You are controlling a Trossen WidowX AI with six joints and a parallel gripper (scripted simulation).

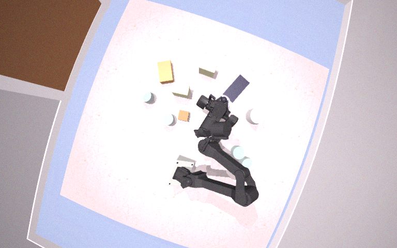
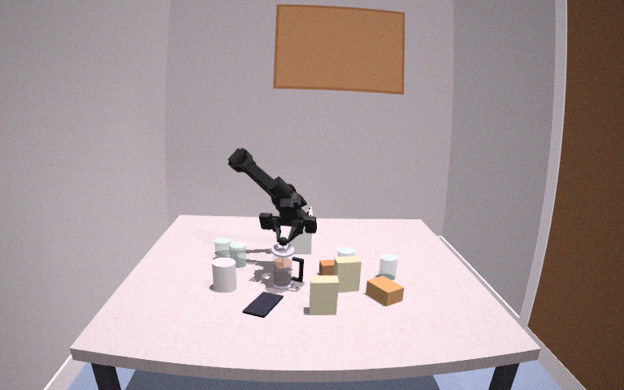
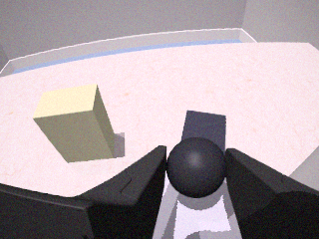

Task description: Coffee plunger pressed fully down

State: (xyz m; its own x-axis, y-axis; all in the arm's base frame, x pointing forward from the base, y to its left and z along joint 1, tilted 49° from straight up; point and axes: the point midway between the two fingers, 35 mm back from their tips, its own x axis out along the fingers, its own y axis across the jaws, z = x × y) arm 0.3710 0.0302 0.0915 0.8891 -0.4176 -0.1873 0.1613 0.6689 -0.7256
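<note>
My gripper tip is now 2 cm past the coffee press, 1 cm to the right of it and 9 cm above it. Round my gripper tip: dark tablet 11 cm ahead, 5 cm to the right, 17 cm below; white cylinder 1 cm ahead, 19 cm to the right, 13 cm below.
</note>
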